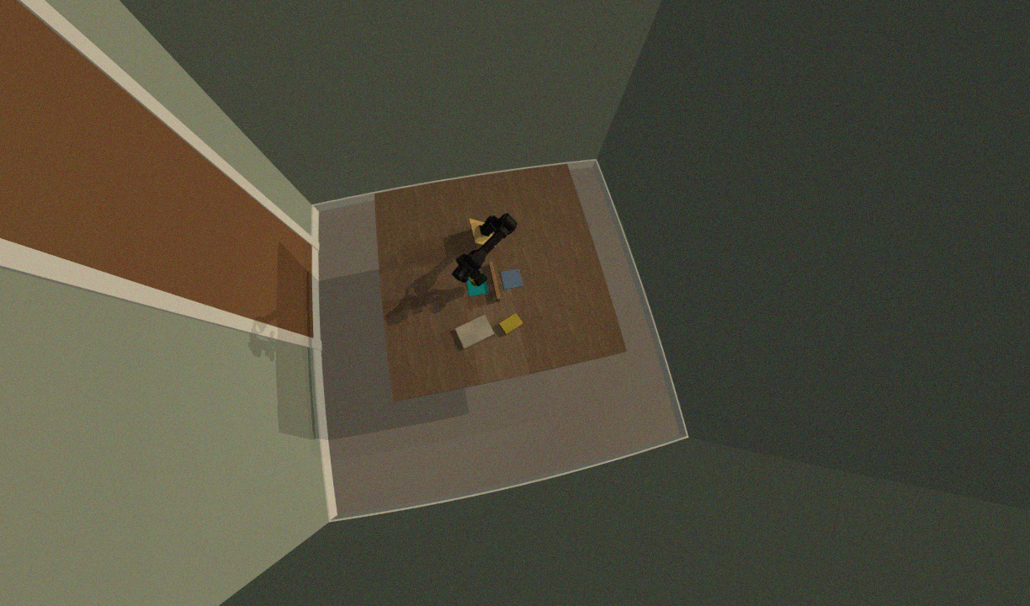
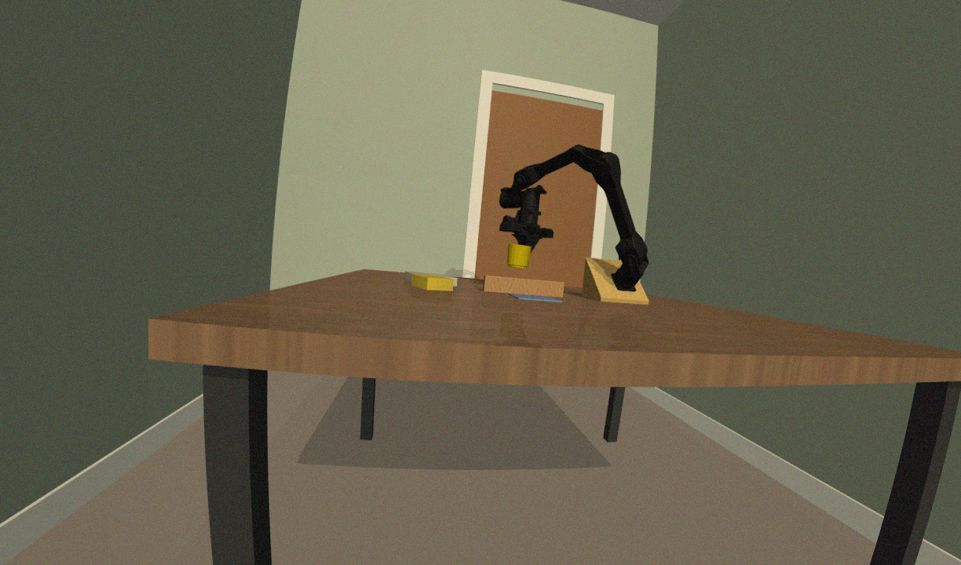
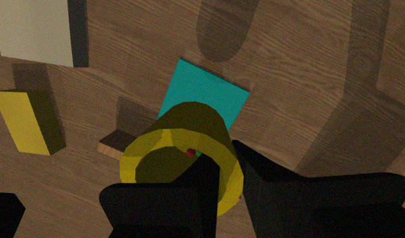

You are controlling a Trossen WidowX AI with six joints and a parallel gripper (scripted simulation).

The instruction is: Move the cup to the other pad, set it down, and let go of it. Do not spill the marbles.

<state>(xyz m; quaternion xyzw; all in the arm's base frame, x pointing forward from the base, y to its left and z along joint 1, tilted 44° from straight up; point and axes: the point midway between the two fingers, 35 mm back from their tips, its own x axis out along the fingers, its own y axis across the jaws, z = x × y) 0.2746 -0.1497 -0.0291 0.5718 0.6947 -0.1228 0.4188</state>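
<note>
Right now the teal pad is 110 mm below my gripper tip, 30 mm ahead of it and 10 mm to the left of it. From my gripper tip the other things lie so: yellow cup: 20 mm ahead, 10 mm to the left; green marble: 30 mm to the left, 20 mm below, 10 mm ahead; red marble: 30 mm to the left, 20 mm below, 20 mm ahead.
</note>
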